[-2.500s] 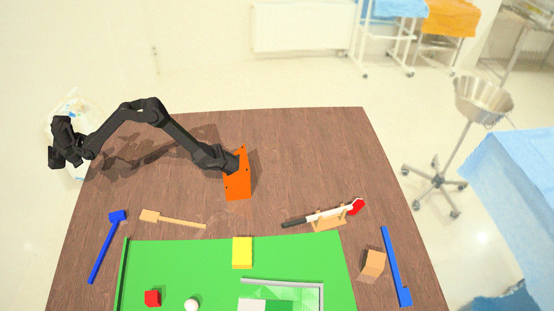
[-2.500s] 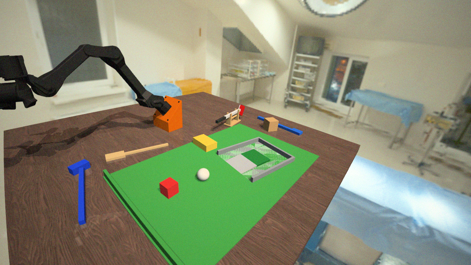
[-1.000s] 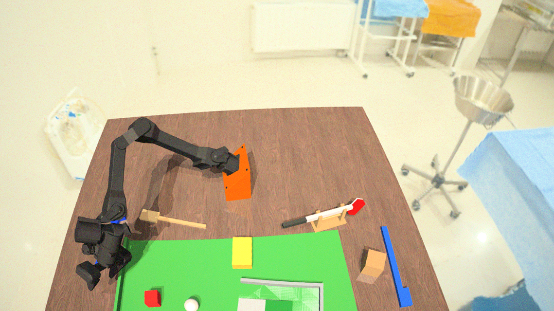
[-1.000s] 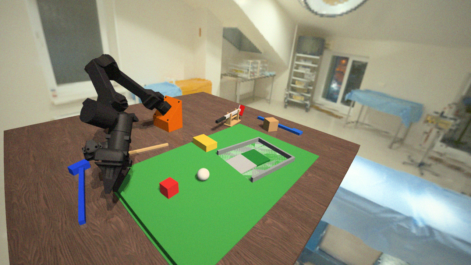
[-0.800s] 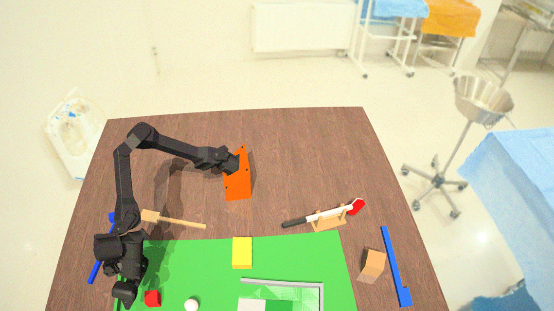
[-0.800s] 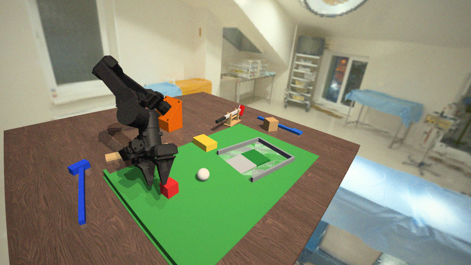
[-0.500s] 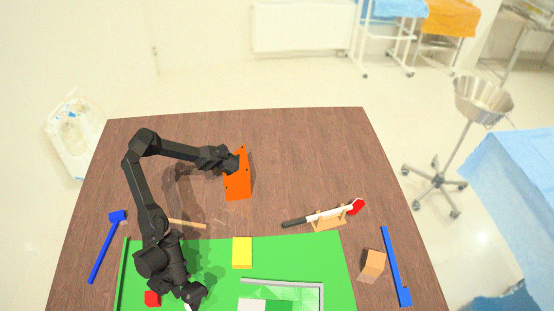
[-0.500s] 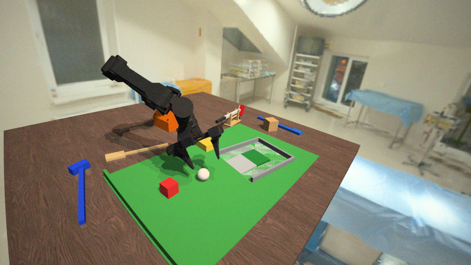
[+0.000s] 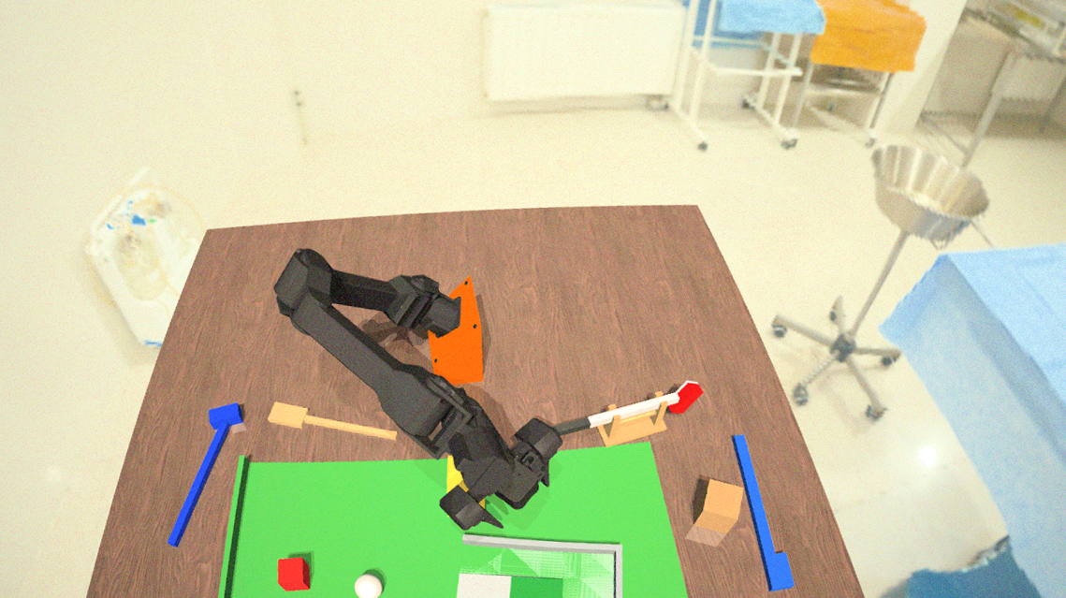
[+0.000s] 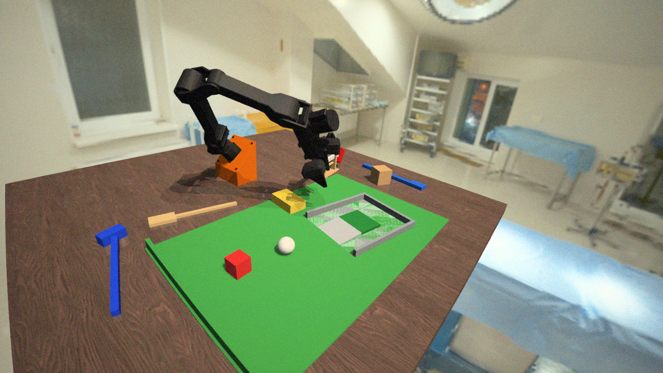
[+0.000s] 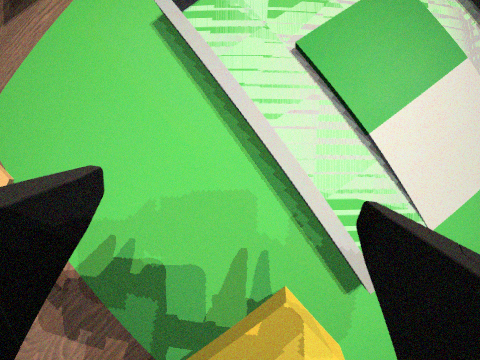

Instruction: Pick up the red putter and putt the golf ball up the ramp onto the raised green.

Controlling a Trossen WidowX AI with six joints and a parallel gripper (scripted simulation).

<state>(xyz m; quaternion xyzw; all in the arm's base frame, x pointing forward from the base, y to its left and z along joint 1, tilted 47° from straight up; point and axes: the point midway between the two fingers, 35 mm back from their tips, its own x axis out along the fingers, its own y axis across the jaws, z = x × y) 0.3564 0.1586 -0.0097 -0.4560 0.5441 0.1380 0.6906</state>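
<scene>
The yellow block is 80 mm behind my gripper tip, 90 mm to the right of it and 80 mm below it. The rest, counted from my gripper tip: green mat: 100 mm ahead, 120 mm to the right, 100 mm below; then white golf ball: 110 mm ahead, 240 mm to the right, 80 mm below; then red putter: 200 mm behind, 180 mm to the left, 40 mm below.
</scene>
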